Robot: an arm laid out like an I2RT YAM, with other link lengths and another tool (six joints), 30 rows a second.
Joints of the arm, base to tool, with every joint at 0 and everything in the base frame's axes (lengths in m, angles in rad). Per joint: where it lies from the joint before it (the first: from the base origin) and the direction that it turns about. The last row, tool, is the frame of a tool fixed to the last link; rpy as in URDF.
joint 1: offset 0 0 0.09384 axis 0 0 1
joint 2: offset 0.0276 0.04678 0.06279 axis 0 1 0
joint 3: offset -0.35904 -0.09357 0 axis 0 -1 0
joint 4: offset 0.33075 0.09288 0.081 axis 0 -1 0
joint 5: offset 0.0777 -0.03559 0.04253 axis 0 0 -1
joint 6: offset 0.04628 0 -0.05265 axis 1 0 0
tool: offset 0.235 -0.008 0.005 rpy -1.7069 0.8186 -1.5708
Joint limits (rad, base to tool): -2.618..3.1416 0..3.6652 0..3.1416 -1.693..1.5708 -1.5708..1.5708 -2.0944..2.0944
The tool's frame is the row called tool.
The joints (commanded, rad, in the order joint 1, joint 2, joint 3, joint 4, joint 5, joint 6), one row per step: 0.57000 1.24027 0.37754 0.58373 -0.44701 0.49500; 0.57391 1.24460 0.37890 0.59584 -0.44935 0.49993; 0.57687 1.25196 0.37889 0.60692 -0.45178 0.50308; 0.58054 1.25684 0.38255 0.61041 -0.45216 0.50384; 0.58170 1.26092 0.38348 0.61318 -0.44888 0.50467; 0.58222 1.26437 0.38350 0.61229 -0.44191 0.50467; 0.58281 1.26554 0.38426 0.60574 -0.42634 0.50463; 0.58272 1.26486 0.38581 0.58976 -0.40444 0.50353; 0.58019 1.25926 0.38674 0.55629 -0.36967 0.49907; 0.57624 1.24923 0.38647 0.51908 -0.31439 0.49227; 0.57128 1.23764 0.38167 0.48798 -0.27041 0.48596; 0.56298 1.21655 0.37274 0.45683 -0.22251 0.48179
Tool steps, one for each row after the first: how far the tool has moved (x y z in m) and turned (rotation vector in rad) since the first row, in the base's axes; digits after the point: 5 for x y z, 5 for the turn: -0.00052 0.00274 0.00263 0.00792 -0.00323 0.00496; -0.00105 0.00494 0.00268 0.01203 -0.00335 0.00950; -0.00118 0.00721 0.00362 0.01373 -0.00454 0.01337; -0.00026 0.00752 0.00298 0.01321 -0.00400 0.01116; 0.00121 0.00665 0.00082 0.00930 -0.00142 0.00495; 0.00426 0.00420 -0.00186 0.00196 0.00200 -0.00946; 0.00828 -0.00006 -0.00640 -0.01128 0.00914 -0.03032; 0.01398 -0.00886 -0.01490 -0.03715 0.02219 -0.06485; 0.02326 -0.02293 -0.02369 -0.07064 0.03007 -0.11925; 0.02914 -0.03641 -0.03208 -0.10025 0.03734 -0.16352; 0.03499 -0.05332 -0.03841 -0.12731 0.04132 -0.21518
